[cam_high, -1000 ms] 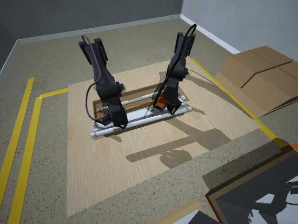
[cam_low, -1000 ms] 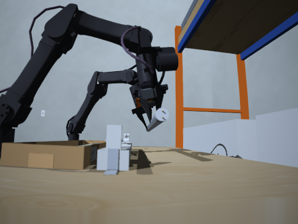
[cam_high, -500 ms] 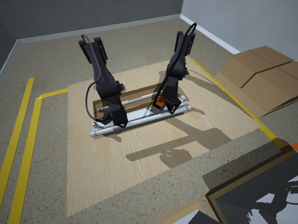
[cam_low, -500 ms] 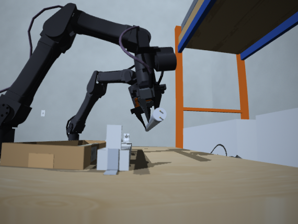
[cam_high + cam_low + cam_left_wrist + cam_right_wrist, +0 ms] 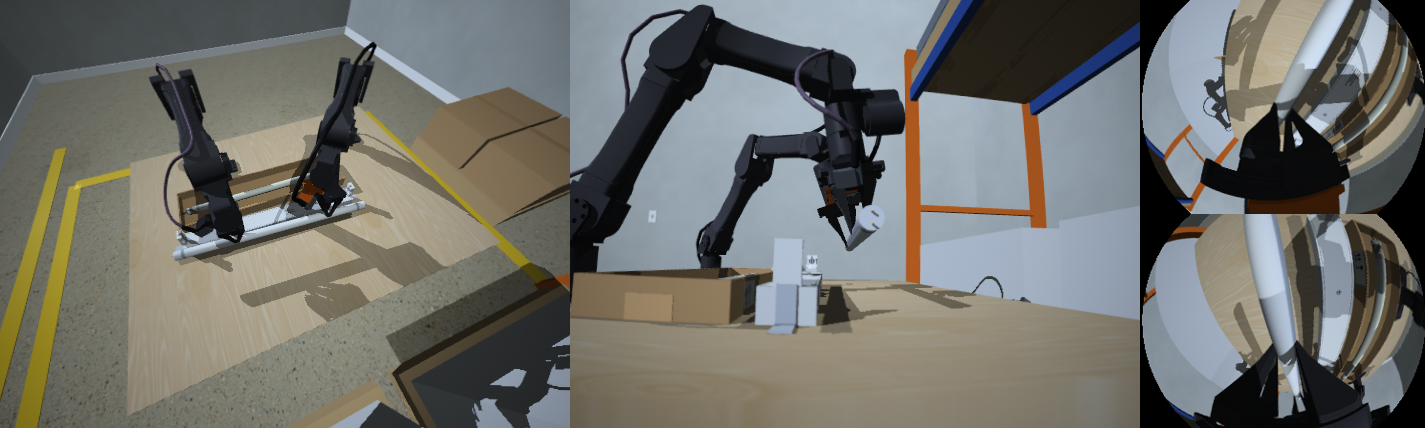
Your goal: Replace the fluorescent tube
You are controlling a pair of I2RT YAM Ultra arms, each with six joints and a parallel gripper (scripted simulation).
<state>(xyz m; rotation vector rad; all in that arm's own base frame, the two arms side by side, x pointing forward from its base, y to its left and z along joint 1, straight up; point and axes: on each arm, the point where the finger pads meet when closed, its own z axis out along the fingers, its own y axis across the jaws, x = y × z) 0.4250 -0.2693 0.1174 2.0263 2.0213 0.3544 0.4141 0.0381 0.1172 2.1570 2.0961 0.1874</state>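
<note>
Now: the LED tube 120 mm to the left of my right hand and 10 mm below it. Round my right hand: brown carton: 230 mm behind, 140 mm to the left, 90 mm below; then white fixture: 130 mm to the left, 90 mm behind, 60 mm below; then old fluorescent tube: 230 mm behind, 140 mm to the left, 100 mm below.
</note>
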